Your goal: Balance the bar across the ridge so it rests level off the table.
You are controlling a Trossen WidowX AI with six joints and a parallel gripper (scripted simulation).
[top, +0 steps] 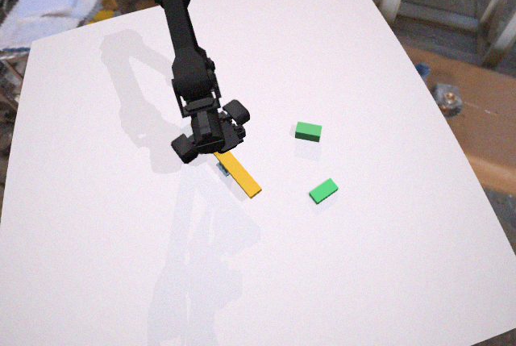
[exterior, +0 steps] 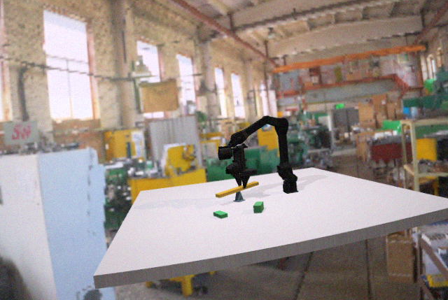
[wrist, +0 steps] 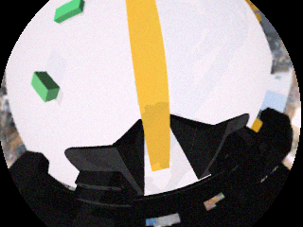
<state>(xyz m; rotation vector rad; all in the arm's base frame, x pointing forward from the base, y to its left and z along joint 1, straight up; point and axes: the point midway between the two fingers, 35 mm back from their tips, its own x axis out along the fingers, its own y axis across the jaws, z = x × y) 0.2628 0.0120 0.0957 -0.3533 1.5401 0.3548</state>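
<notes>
Right now my gripper tip is 30 mm short of the yellow bar and 10 mm to the right of it.
</notes>
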